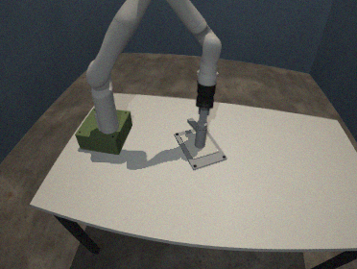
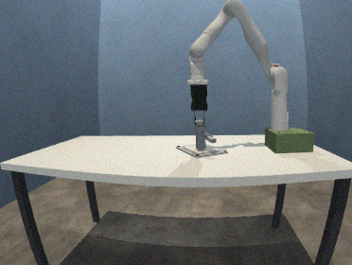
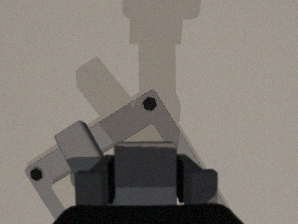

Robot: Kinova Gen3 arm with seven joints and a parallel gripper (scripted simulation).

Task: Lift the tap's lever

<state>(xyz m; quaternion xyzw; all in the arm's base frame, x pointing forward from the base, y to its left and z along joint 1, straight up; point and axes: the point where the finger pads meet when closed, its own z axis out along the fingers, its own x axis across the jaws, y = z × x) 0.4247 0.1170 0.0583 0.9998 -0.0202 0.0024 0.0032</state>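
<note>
The lever lies 30 mm to the right of my hand. From my hand the other things lie so: plate 140 mm below, 80 mm to the right; then grey tap 60 mm to the right, 40 mm below, 20 mm behind.
</note>
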